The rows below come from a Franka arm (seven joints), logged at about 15 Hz.
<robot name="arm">
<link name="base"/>
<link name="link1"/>
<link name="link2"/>
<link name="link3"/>
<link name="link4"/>
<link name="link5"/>
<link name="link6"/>
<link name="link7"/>
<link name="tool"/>
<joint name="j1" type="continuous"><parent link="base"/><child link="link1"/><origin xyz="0 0 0.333" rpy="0 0 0"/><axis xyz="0 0 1"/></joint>
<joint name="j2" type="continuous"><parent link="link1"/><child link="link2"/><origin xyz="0 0 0" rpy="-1.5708 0 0"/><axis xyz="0 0 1"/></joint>
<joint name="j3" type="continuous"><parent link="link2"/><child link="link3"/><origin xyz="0 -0.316 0" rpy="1.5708 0 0"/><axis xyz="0 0 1"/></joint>
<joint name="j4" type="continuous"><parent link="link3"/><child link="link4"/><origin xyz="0.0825 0 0" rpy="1.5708 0 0"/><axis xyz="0 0 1"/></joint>
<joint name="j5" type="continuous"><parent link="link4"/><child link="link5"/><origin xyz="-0.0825 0.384 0" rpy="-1.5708 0 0"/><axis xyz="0 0 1"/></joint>
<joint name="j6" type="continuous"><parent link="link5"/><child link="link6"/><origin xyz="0 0 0" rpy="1.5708 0 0"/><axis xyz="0 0 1"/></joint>
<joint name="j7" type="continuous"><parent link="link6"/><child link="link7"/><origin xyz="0.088 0 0" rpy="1.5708 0 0"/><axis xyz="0 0 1"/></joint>
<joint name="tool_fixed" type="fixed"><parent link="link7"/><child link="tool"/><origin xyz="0 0 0.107" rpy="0 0 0"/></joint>
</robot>
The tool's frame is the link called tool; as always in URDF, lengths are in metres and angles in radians. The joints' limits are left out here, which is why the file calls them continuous.
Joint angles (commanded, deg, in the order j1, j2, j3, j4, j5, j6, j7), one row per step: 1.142, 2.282, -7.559, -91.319, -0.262, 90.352, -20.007; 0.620, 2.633, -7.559, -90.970, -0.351, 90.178, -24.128; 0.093, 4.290, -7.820, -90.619, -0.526, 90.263, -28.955; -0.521, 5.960, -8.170, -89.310, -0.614, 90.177, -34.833; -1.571, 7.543, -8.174, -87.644, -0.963, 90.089, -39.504; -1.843, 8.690, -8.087, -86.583, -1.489, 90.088, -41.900; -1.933, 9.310, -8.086, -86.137, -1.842, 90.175, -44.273; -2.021, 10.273, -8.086, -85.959, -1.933, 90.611, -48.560; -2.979, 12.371, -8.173, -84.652, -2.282, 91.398, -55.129
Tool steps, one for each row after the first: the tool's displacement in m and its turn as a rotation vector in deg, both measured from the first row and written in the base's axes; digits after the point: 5 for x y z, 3 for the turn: 0.00096, -0.00525, -0.00082, 0.128, 0.205, 3.597; 0.00774, -0.01328, -0.01416, 0.250, 1.485, 7.640; 0.01475, -0.02302, -0.02024, 0.444, 2.012, 12.557; 0.02131, -0.03451, -0.02279, 0.259, 2.199, 16.207; 0.02677, -0.03760, -0.02588, -0.170, 2.517, 18.465; 0.02971, -0.03928, -0.02850, -0.368, 2.783, 20.780; 0.03442, -0.04061, -0.03648, -0.100, 3.264, 24.999; 0.04362, -0.05270, -0.04683, -0.118, 3.655, 30.609
